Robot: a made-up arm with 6 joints.
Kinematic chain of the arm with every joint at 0, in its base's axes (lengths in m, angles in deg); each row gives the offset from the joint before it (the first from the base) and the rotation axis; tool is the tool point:
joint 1: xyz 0 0 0.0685 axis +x
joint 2: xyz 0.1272 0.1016 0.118 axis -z
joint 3: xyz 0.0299 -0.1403 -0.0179 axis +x
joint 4: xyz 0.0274 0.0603 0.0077 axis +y
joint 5: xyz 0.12 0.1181 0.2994 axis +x
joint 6: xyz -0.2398 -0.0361 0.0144 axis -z
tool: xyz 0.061 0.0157 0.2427
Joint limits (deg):
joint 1: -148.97..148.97
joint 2: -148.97..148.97
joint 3: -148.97..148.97
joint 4: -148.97..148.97
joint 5: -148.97..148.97
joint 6: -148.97..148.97
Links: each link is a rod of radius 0.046 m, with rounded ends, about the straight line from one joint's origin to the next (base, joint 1, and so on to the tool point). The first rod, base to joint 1, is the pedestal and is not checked.
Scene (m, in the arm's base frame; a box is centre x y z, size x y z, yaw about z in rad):
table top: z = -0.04
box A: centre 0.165 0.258 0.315 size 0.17 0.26 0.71 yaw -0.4
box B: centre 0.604 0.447 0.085 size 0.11 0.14 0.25 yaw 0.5
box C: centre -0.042 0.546 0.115 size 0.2 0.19 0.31 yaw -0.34
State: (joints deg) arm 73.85 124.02 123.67 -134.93 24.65 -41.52
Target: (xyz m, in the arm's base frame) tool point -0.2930 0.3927 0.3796
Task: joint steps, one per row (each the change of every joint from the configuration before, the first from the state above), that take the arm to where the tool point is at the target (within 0.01 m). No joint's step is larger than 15 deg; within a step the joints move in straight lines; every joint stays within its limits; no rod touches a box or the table.
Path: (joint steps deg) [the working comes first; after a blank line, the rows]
Joints at the target: 31.54 78.02 136.28 -65.72 18.66 -36.71
Straight joint move there: touches box A.

1: 3.01 -6.60 6.30 10.28 -6.12 -2.23
2: 3.01 -6.59 6.30 10.29 -6.12 -2.23
3: 3.01 -6.60 6.30 10.28 -6.11 -2.23
4: -12.83 -6.55 -1.57 9.59 3.09 2.88
5: -12.84 -6.56 -1.57 9.59 3.09 2.87
6: -12.84 -6.55 -1.57 9.59 3.09 2.88
7: -12.83 -6.55 -1.58 9.59 3.09 2.87

